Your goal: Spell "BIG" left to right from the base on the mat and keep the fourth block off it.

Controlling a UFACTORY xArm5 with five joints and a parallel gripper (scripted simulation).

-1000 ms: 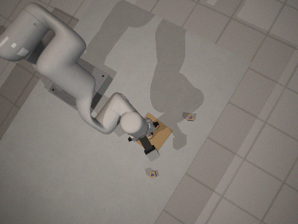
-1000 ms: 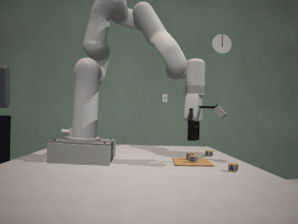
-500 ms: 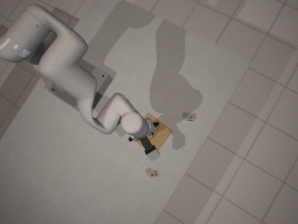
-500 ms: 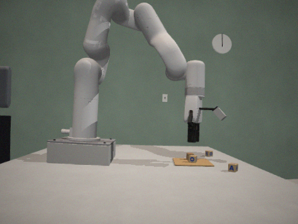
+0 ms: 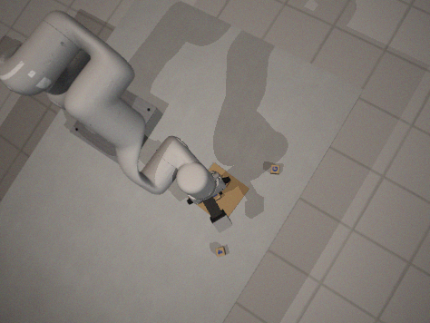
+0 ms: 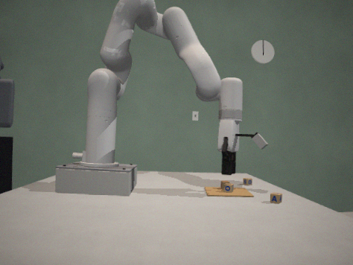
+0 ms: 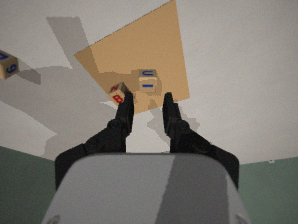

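My gripper is now 1 cm to the right of the mat and 8 cm above it.
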